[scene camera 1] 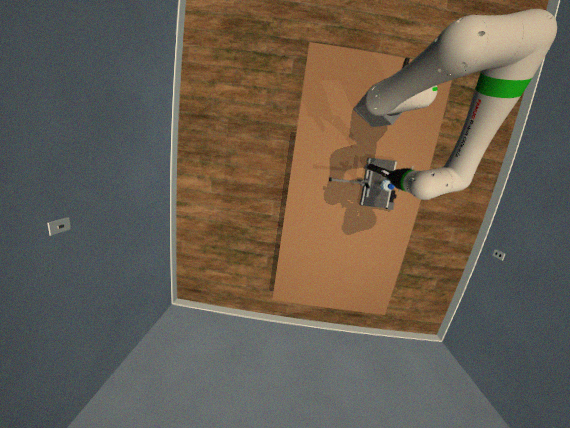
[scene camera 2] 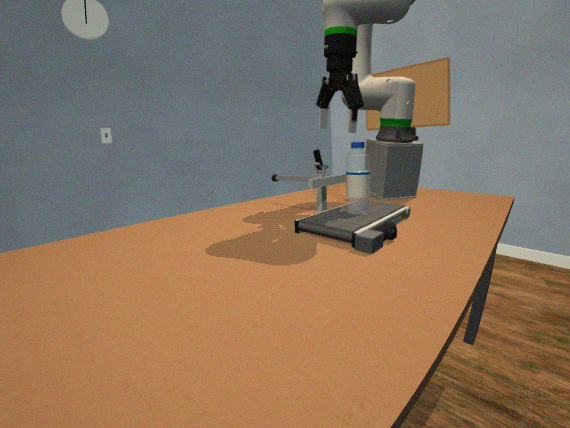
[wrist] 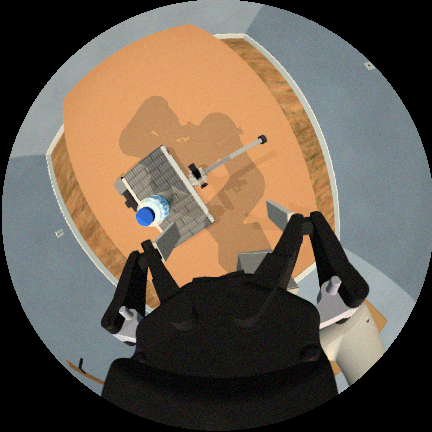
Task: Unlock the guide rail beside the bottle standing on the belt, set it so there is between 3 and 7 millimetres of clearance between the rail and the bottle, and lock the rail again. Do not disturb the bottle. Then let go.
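Pixels of known places: gripper, fingertip midpoint: (scene camera 1: 376, 172) (scene camera 2: 336, 130) (wrist: 220, 219); arm's base, origin of the base link: (scene camera 2: 394, 140).
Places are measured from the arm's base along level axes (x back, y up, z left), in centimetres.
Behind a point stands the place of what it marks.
Note:
The bottle (scene camera 1: 386, 185) {y -3.9, x -42.2, z 13.2 cm} (scene camera 2: 358, 181) {y -11.5, x -44.3, z 17.2 cm} (wrist: 159, 206) {y -4.9, x -42.1, z 12.6 cm}, with a blue cap, stands upright on the dark belt (scene camera 1: 377, 201) {y -20.1, x -53.5, z 18.4 cm} (scene camera 2: 332, 223) {y -20.1, x -54.9, z 18.3 cm} (wrist: 156, 170) {y -20.1, x -51.8, z 13.8 cm}. The guide rail (scene camera 2: 327, 180) {y -11.8, x -45.3, z 6.9 cm} is a pale bar on a post beside the bottle; the gap between them cannot be measured here. A pale rod (scene camera 1: 346, 180) {y -11.3, x -45.6, z -7.9 cm} (scene camera 2: 295, 178) {y -11.9, x -46.4, z -6.8 cm} (wrist: 232, 156) {y -11.2, x -45.5, z -7.0 cm} with a black end knob sticks out from the rail's clamp, away from the belt. The clamp's black lever (scene camera 2: 318, 159) {y -5.9, x -45.7, z 3.8 cm} (wrist: 194, 170) {y -3.4, x -45.3, z 3.1 cm} points up at a tilt. My gripper (scene camera 2: 338, 125) {y 2.6, x -36.9, z 2.6 cm} (wrist: 220, 219) {y 2.6, x -36.9, z 2.6 cm} is open and empty, pointing down, well above the rail and higher than the bottle cap.
A dark motor block (scene camera 2: 368, 240) {y -20.9, x -56.4, z 29.9 cm} sits at the belt's side, opposite the rail. The arm's grey pedestal (scene camera 2: 397, 170) {y -11.8, x -5.4, z 5.0 cm} stands on the wooden-coloured table (scene camera 1: 330, 265) {y -23.6, x -107.3, z 3.5 cm} (scene camera 2: 225, 325) {y -23.6, x -87.2, z 32.8 cm} (wrist: 200, 65) {y -23.6, x -89.7, z -16.4 cm}, behind the bottle in scene camera 2. The arm's shadow falls across the table.

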